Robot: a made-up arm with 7 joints.
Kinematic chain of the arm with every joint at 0, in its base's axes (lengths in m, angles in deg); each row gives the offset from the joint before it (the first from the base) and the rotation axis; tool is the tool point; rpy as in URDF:
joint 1: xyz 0 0 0.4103 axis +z
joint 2: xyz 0 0 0 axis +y
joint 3: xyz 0 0 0.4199 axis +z
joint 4: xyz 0.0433 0 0 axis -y
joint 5: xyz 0.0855 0 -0.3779 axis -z
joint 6: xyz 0 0 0 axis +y
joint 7: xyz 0.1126 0 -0.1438 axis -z
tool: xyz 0 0 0 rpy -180 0 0
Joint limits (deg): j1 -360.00..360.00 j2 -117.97..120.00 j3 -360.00..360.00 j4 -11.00..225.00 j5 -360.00..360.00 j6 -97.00..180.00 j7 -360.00..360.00
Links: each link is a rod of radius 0.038 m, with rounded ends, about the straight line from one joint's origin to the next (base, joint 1, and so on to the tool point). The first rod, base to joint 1, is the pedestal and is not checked.
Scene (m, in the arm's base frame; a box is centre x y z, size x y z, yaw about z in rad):
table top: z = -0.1
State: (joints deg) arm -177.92 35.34 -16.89 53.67 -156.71 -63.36 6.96
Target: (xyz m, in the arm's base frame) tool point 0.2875 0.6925 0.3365
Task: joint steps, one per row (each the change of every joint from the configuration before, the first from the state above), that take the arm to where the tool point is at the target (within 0.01 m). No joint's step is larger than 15 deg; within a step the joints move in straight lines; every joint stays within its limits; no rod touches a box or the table.
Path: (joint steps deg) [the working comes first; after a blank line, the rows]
Joints at the target: -260.84 60.90 -51.80 105.25 -156.80 -6.83 6.96
Straight joint move there: clear.

1: -13.82 4.26 -5.82 8.60 -0.02 9.42 0.00
2: -13.82 4.26 -5.82 8.59 -0.01 9.42 0.00
3: -13.82 4.26 -5.81 8.60 -0.02 9.43 0.00
4: -13.82 4.26 -5.82 8.60 -0.01 9.42 0.00
5: -13.82 4.26 -5.82 8.59 -0.02 9.42 0.00
6: -13.82 4.26 -5.82 8.60 -0.01 9.42 0.00

